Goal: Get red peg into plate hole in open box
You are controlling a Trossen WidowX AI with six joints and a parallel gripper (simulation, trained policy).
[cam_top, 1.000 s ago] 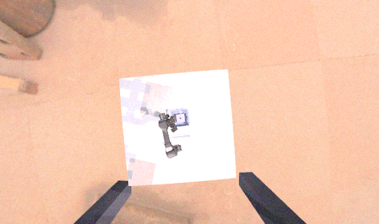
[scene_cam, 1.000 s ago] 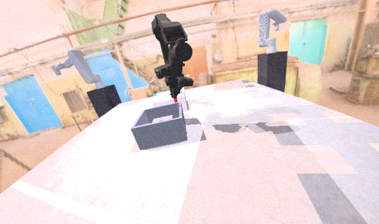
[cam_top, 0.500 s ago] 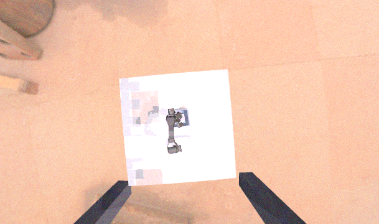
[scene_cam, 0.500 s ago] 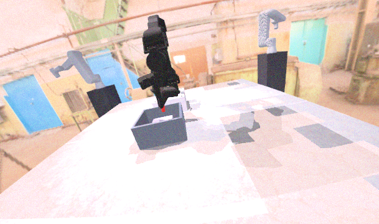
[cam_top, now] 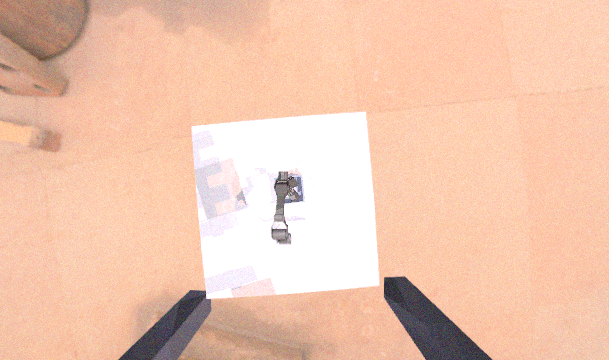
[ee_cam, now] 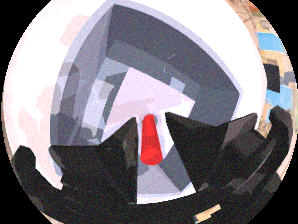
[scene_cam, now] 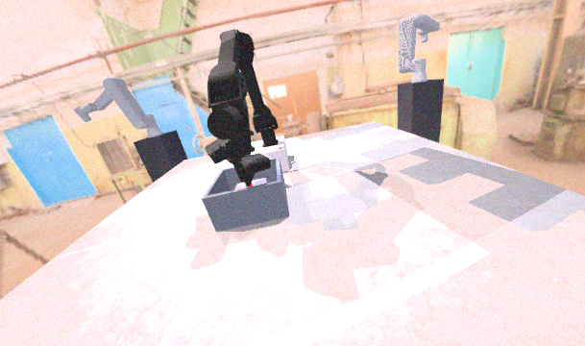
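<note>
The red peg is 10 mm to the left of my gripper tip. Also, from my gripper tip: plate 30 mm below, 10 mm to the left, 10 mm behind; then grey box 50 mm below, 10 mm to the left, 10 mm behind.
</note>
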